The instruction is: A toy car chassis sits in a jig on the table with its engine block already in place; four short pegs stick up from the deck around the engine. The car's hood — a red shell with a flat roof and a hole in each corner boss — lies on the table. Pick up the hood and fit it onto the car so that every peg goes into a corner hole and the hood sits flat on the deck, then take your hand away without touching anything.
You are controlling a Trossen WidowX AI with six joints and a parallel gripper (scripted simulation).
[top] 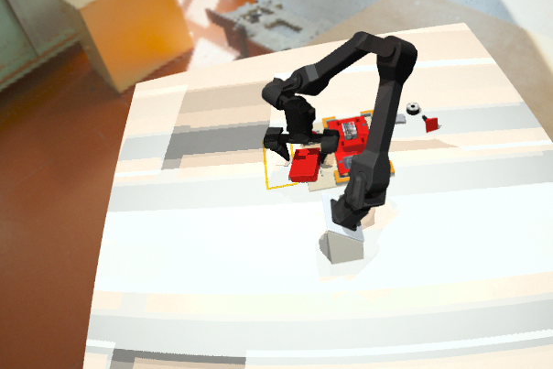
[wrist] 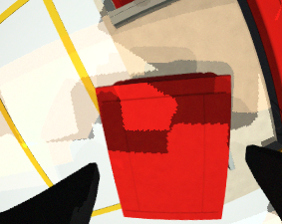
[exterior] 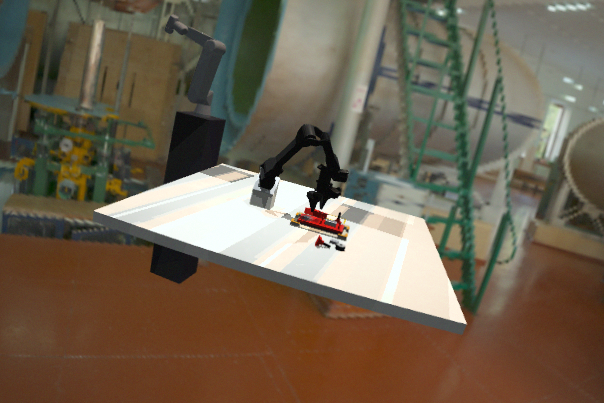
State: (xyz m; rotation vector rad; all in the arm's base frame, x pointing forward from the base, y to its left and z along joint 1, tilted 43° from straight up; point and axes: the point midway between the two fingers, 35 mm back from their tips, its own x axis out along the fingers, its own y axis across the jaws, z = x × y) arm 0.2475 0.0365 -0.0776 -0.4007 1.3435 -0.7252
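Right now the red hood is 10 mm below my gripper tip. The rest, counted from my gripper tip: black wheel (180 mm ahead, 330 mm to the right, 20 mm below); white bit (150 mm ahead, 280 mm to the right, 30 mm below); grey engine block (90 mm ahead, 120 mm to the right, 10 mm below).
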